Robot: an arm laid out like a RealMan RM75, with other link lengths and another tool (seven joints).
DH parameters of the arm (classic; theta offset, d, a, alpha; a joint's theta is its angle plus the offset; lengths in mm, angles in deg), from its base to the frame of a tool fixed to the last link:
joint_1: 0 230.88 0 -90
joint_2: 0 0 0 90
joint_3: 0 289.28 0 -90
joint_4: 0 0 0 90
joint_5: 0 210 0 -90
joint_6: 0 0 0 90
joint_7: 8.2 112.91 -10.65 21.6
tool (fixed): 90 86.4 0 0
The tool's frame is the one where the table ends.
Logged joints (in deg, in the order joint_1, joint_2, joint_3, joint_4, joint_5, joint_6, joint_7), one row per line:
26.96, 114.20, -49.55, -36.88, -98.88, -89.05, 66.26
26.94, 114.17, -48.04, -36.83, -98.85, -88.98, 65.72
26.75, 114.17, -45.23, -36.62, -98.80, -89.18, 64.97
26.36, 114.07, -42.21, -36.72, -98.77, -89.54, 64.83
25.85, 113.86, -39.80, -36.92, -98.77, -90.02, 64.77
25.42, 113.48, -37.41, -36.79, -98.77, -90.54, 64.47
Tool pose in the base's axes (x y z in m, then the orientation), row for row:
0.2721, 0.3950, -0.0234, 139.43, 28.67, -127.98
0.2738, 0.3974, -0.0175, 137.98, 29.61, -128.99
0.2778, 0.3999, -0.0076, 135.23, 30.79, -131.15
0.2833, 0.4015, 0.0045, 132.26, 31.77, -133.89
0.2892, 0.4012, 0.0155, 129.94, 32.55, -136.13
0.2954, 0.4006, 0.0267, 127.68, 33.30, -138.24
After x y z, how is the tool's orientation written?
As angles about the fixed x, y, z axes (roll, pitch, yaw), in degrees.
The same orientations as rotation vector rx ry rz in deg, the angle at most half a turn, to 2 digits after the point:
-82.43, 135.00, 69.96
-81.44, 133.94, 71.81
-79.34, 132.59, 75.06
-76.59, 131.42, 78.27
-74.36, 130.38, 80.64
-72.33, 129.23, 82.86

